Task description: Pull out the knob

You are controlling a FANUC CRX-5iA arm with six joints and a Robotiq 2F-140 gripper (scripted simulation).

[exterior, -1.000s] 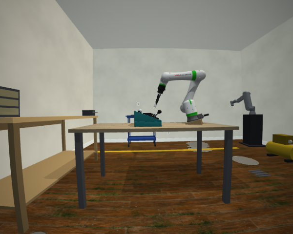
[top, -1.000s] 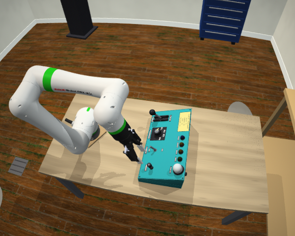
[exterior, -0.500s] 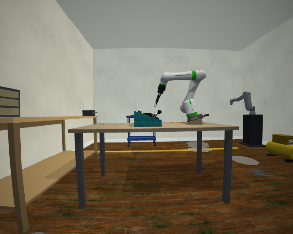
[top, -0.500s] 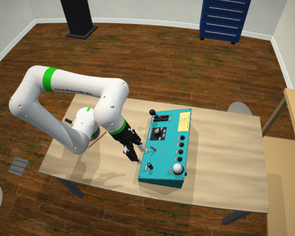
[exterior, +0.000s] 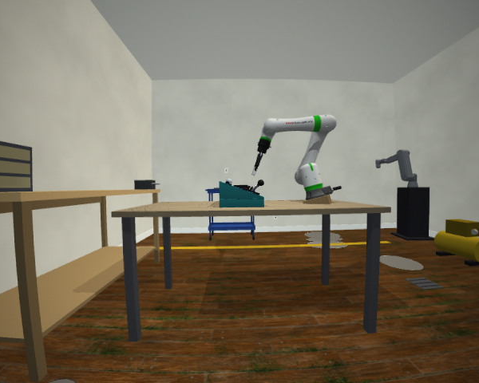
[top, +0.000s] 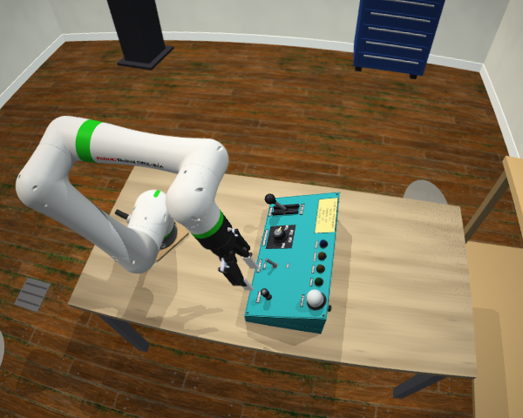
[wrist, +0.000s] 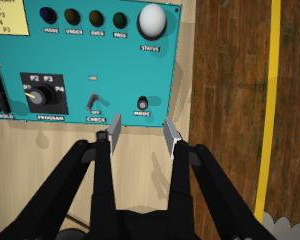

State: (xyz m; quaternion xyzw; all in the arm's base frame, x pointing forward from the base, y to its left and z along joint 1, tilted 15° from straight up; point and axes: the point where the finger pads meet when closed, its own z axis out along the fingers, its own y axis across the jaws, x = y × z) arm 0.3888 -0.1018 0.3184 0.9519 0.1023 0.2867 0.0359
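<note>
Now: hand 13 cm above the black mode knob, 5 cm short of it and 1 cm to the right of it. From my hand the other things lie so: check toggle: 14 cm below, 13 cm to the left, 3 cm ahead; program rotary selector: 26 cm to the left, 14 cm below, 1 cm ahead; teal console: 19 cm to the left, 16 cm below, 5 cm ahead.
</note>
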